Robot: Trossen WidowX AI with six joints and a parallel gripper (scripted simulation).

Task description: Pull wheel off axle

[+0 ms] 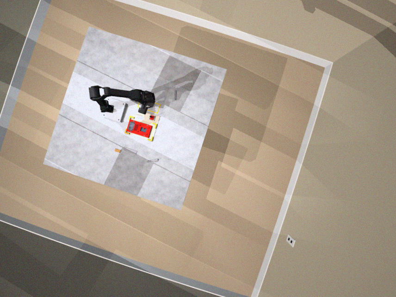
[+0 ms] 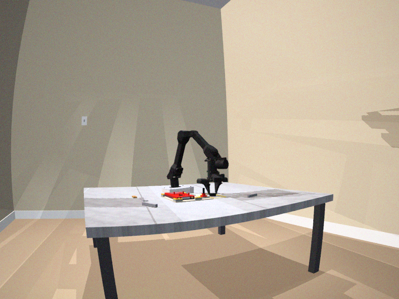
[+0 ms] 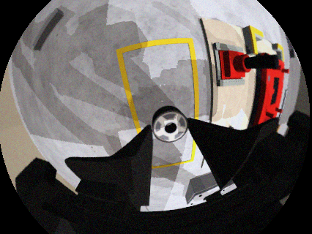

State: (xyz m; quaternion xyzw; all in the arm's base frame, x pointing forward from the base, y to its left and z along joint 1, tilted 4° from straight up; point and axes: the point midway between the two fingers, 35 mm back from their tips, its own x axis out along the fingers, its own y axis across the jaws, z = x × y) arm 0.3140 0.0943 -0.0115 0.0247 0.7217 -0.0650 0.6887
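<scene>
My gripper tip is right at the wheel.
</scene>
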